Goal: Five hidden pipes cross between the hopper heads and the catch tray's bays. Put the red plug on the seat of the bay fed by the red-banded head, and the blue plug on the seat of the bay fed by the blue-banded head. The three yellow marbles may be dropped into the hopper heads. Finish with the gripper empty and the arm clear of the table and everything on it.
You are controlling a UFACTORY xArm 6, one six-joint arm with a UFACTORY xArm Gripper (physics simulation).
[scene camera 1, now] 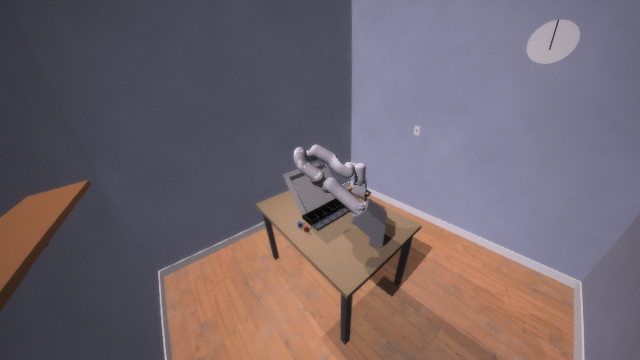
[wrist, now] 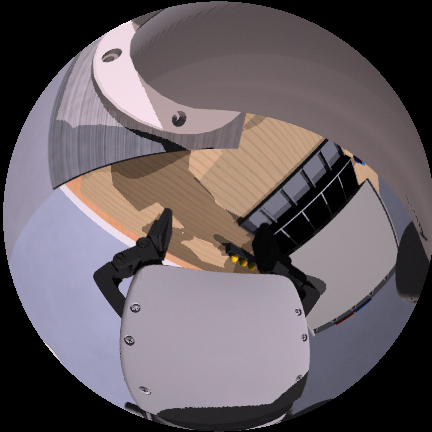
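Seen in the pictures: gripper, between the fingertips: (wrist: 215, 227); arm's base, origin of its link: (scene camera 1: 360, 209) (wrist: 197, 50).
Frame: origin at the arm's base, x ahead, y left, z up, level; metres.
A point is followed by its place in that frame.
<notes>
My gripper (wrist: 215, 227) @[x 0.138, y -0.062, z -0.023 m] is open and empty, fingers wide apart above the table; its fingers are mostly hidden in the scene view. Three yellow marbles (wrist: 234, 258) @[x 0.384, y -0.132, z -0.178 m] (wrist: 243, 262) @[x 0.421, y -0.117, z -0.180 m] (wrist: 252, 266) @[x 0.460, y -0.099, z -0.180 m] sit in a row by a dark holder (wrist: 230, 248) @[x 0.367, y -0.135, z -0.206 m], near the right finger. The blue plug (scene camera 1: 299, 224) @[x 0.246, y 0.395, z -0.202 m] (wrist: 359, 160) @[x 0.261, y 0.376, z -0.203 m] and red plug (scene camera 1: 306, 228) @[x 0.175, y 0.354, z -0.198 m] stand on the table beside the catch tray's end; the red plug does not show in the wrist view. The catch tray (scene camera 1: 311, 217) @[x 0.321, y 0.278, z -0.220 m] (wrist: 316, 167) @[x 0.238, y 0.181, z -0.224 m] has grey seats before black bays. A red band (wrist: 345, 319) @[x 0.570, y 0.157, z 0.118 m] and blue band (wrist: 363, 306) @[x 0.542, y 0.225, z 0.118 m] mark the hopper heads.
A tilted grey panel (scene camera 1: 312, 196) @[x 0.378, y 0.241, z -0.054 m] (wrist: 345, 240) @[x 0.383, y 0.180, z -0.077 m] rises behind the tray, partly behind the arm (scene camera 1: 342, 195) @[x 0.038, y 0.116, z 0.120 m] in the scene view. The grey arm mount (scene camera 1: 371, 225) @[x -0.114, y -0.024, z -0.055 m] (wrist: 90, 135) stands on the wooden table (scene camera 1: 345, 267) @[x -0.227, y 0.206, z -0.230 m] (wrist: 235, 170) @[x 0.166, y -0.026, z -0.230 m].
</notes>
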